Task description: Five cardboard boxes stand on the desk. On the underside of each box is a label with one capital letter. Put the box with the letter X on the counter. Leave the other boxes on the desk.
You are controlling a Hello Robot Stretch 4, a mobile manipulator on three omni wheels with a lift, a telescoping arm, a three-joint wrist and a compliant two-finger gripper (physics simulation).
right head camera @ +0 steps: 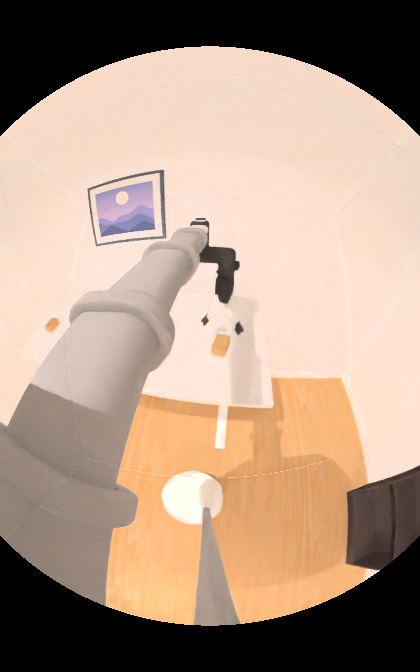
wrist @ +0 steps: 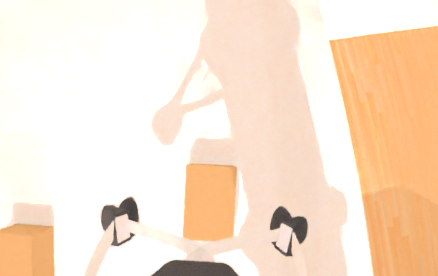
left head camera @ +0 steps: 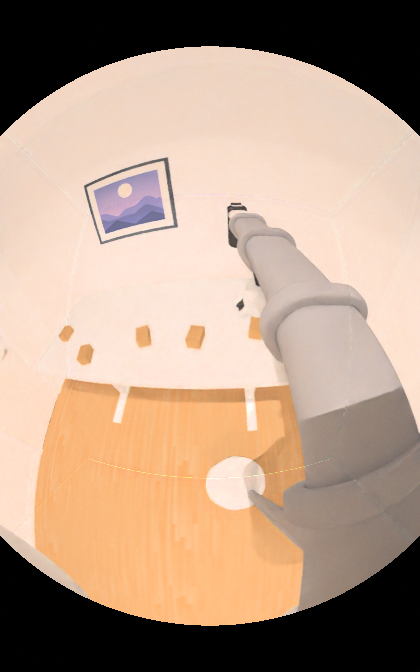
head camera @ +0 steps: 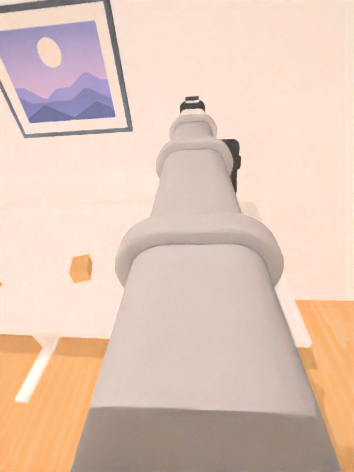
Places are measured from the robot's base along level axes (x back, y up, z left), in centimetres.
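Pixels of known places: gripper, fingertip midpoint: (wrist: pixel 205 218).
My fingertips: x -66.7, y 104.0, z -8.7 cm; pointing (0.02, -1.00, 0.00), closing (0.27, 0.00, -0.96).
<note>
Ahead of a thing's pixels: the offset from my fingertips to its middle. Level surfaces: height alone.
Five cardboard boxes stand on the white desk @[dy -11.7 cm] (head camera: pixel 50 315) (left head camera: pixel 100 372) (right head camera: pixel 175 380). The rightmost box @[dy -9.2, dx -0.1, dz -0.4 cm] (left head camera: pixel 255 328) (right head camera: pixel 220 345) (wrist: pixel 210 200) is near the desk's right end. My gripper (right head camera: pixel 222 324) (wrist: pixel 205 218) is open and empty, raised above that box, its fingertips wide apart. The other boxes stand further left: the far-left box (left head camera: pixel 66 333) (right head camera: pixel 52 324), the second box (left head camera: pixel 85 354), the third box @[dy -9.2, dx +1.4, dz +51.8 cm] (head camera: pixel 81 268) (left head camera: pixel 143 336) and the fourth box @[dy -9.2, dx +3.4, dz +26.6 cm] (left head camera: pixel 195 336) (wrist: pixel 30 250). Undersides and letters are hidden. I cannot make out the counter.
My extended arm (head camera: pixel 200 325) (left head camera: pixel 330 360) (right head camera: pixel 100 350) reaches over the desk and hides part of it. A wall with a framed picture (head camera: pixel 60 70) (left head camera: pixel 131 201) (right head camera: pixel 126 208) is behind. A dark brown piece (right head camera: pixel 372 530) stands at lower right. Wooden floor lies before the desk.
</note>
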